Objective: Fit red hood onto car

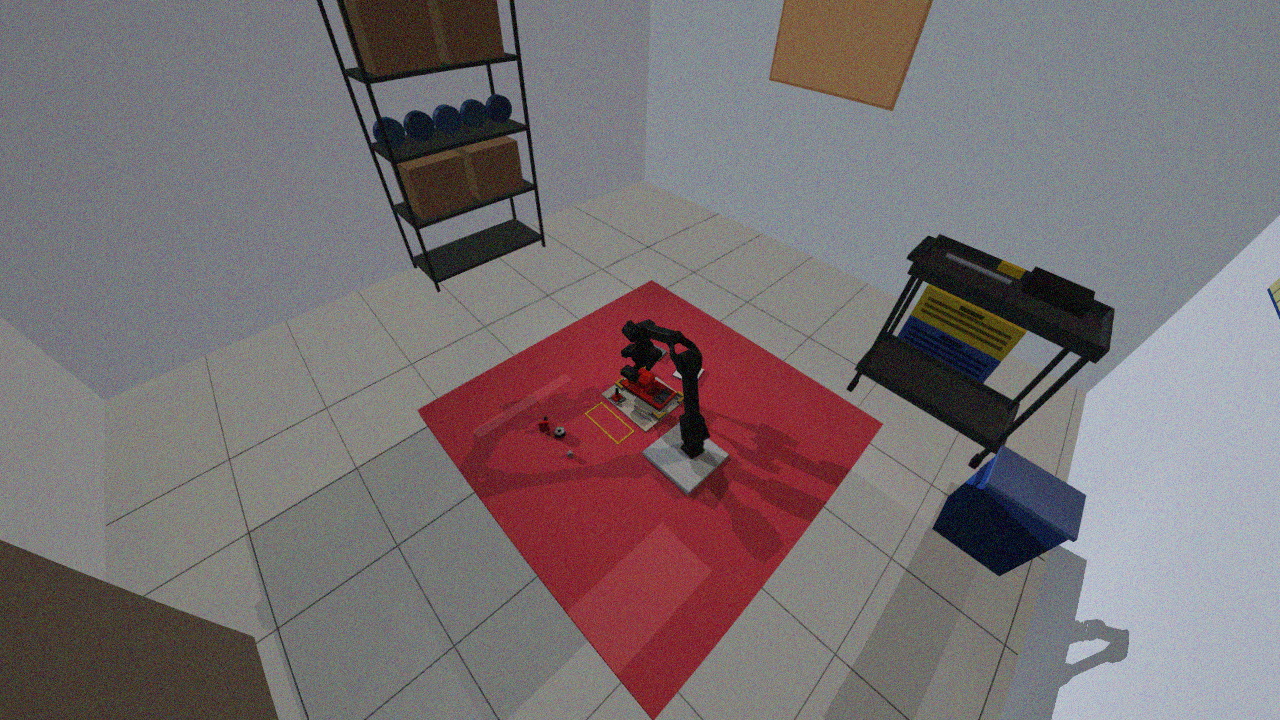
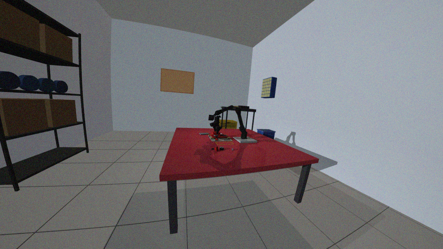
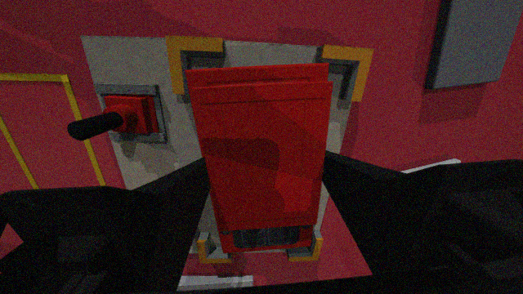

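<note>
Now: the pale jig 40 mm behind my gripper tip, 10 mm to the left of it and 40 mm below it. From my gripper tip the other things lie so: grey plate (140 mm ahead, 160 mm to the right, 50 mm below); then white plate (60 mm behind, 210 mm to the right, 50 mm below); then red hood (10 mm above).
</note>
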